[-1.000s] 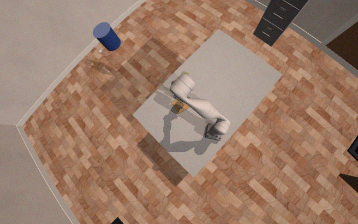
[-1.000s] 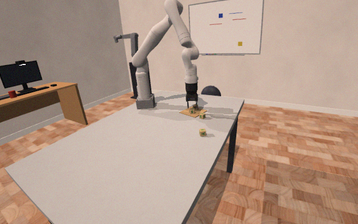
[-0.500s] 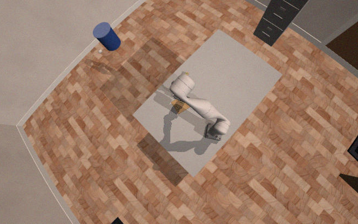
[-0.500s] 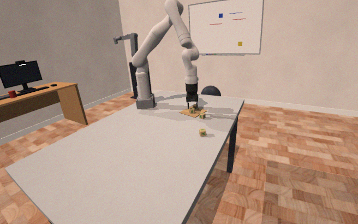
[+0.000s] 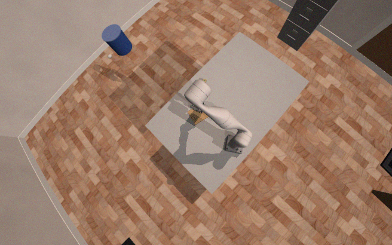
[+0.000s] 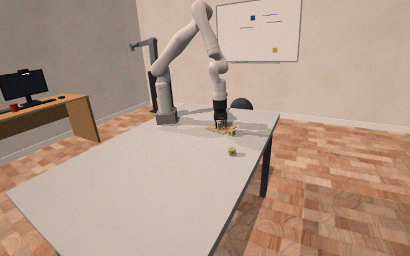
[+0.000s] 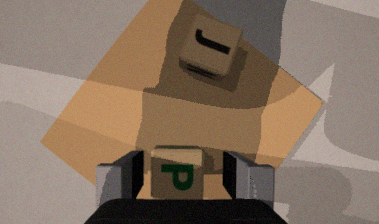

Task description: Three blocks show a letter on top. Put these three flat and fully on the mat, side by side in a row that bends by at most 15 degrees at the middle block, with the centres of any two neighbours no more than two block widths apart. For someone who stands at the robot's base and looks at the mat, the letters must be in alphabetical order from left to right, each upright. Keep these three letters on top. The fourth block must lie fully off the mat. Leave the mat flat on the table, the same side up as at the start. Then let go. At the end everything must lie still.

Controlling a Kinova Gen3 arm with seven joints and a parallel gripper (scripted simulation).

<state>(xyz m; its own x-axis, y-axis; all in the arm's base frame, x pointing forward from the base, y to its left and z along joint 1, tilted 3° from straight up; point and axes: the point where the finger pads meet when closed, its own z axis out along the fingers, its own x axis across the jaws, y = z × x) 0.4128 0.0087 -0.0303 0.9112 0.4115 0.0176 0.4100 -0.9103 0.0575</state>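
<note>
My hand is 10 mm past the tan mat, 30 mm to the right of it and 30 mm above it. Also, from my hand: X block: 90 mm ahead, 40 mm to the right, 20 mm below.
</note>
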